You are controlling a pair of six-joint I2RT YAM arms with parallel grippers.
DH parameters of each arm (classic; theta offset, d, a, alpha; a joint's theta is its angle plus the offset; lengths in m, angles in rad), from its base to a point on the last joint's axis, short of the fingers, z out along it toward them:
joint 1: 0 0.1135 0.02 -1.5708
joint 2: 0 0 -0.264 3.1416
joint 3: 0.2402 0 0.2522 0
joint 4: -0.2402 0 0.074 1.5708
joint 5: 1.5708 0 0 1.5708
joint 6: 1.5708 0.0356 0 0
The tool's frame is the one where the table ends.
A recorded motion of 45 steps. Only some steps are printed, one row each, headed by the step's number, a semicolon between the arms.
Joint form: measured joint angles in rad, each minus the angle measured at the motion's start. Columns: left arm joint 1, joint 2, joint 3, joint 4, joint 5, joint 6; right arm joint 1, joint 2, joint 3, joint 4, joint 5, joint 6.
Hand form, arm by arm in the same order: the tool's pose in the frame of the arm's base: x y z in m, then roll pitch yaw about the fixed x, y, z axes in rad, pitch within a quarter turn. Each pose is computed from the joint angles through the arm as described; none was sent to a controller.
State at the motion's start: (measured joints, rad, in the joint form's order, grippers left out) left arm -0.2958 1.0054 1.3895 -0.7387 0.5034 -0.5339; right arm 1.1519 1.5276 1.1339 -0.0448 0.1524 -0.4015
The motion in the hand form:
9: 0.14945 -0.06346 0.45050 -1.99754 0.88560 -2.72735; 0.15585 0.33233 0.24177 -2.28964 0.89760 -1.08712
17: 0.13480 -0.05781 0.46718 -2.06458 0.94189 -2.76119; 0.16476 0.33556 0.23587 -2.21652 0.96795 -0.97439
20: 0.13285 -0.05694 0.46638 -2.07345 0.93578 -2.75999; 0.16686 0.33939 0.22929 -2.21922 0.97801 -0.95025
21: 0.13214 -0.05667 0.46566 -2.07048 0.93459 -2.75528; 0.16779 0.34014 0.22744 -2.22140 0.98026 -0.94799
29: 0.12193 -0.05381 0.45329 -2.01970 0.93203 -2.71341; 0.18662 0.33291 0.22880 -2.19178 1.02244 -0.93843
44: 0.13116 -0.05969 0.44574 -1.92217 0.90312 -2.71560; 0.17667 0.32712 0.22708 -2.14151 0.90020 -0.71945
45: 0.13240 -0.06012 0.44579 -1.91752 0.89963 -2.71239; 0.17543 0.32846 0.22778 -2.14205 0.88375 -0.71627
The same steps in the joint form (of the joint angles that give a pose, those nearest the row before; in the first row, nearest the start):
9: 0.0000 -0.0713 -0.0279 0.0077 -0.0011 0.0439; -0.0149 0.0877 -0.1255 0.2281 -0.1038 -0.1171
17: -0.0008 -0.0713 0.0679 -0.1015 -0.0409 0.1095; -0.0412 0.1221 -0.1468 0.3589 -0.1911 -0.1152
20: -0.0008 -0.0771 0.0668 -0.1129 -0.0488 0.1068; -0.0446 0.1495 -0.1469 0.3899 -0.2224 -0.1163
21: -0.0007 -0.0816 0.0614 -0.1106 -0.0503 0.1038; -0.0465 0.1568 -0.1469 0.3971 -0.2289 -0.1160
29: -0.0011 -0.1533 -0.0290 -0.0626 -0.0443 0.0771; -0.1038 0.1656 -0.1469 0.4402 -0.2785 -0.0999
44: -0.0012 -0.1518 -0.0919 0.0416 0.0496 0.0317; -0.1000 0.1335 -0.1721 0.3903 -0.4021 -0.2781
45: -0.0012 -0.1484 -0.0923 0.0473 0.0511 0.0267; -0.0946 0.1339 -0.1652 0.3765 -0.3948 -0.2930

